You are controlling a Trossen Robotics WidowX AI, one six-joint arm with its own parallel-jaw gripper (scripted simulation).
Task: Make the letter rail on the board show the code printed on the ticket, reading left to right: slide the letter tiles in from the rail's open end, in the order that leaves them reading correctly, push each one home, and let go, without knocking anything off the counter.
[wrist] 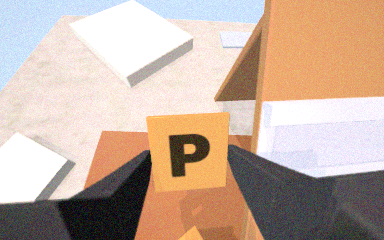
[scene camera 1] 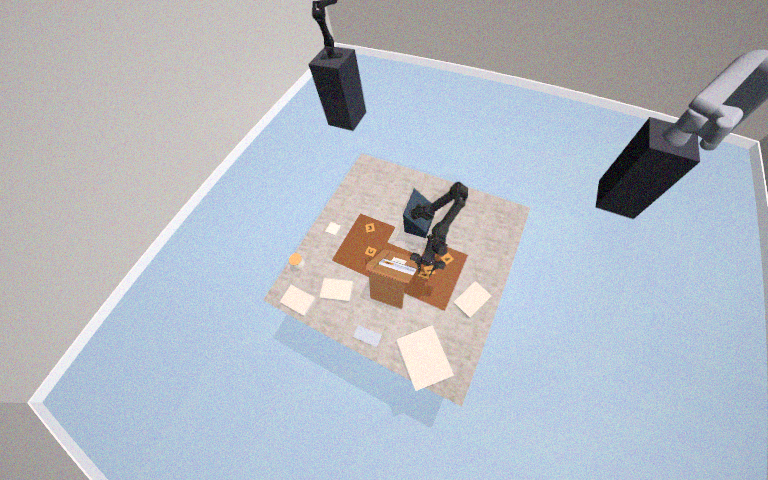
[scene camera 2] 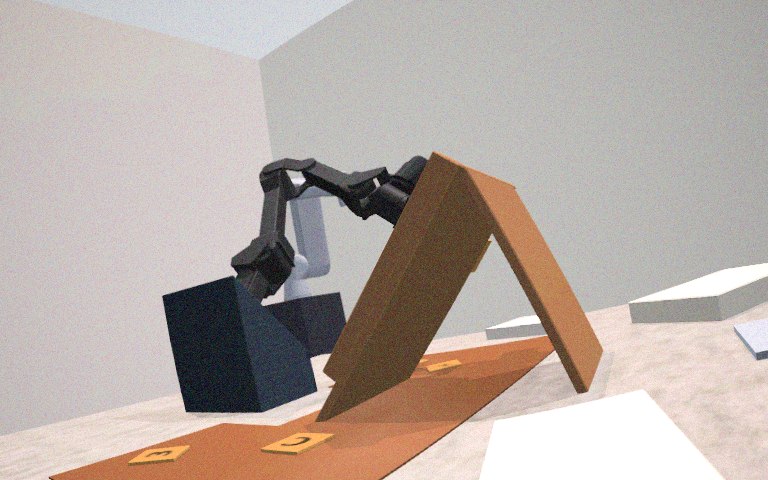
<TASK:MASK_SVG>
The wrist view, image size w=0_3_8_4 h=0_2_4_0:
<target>my gripper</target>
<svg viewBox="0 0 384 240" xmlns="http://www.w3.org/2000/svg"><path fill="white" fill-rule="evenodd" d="M150 150L144 150L113 173L109 173L88 188L69 198L0 203L0 240L134 240L150 182L152 168ZM228 145L227 159L232 174L264 240L384 240L384 170L313 177L287 166L281 166L236 145Z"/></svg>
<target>orange tile marked p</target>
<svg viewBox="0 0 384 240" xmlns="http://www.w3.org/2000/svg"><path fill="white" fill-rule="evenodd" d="M228 112L147 116L146 122L155 193L226 187L230 119Z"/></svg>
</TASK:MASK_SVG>
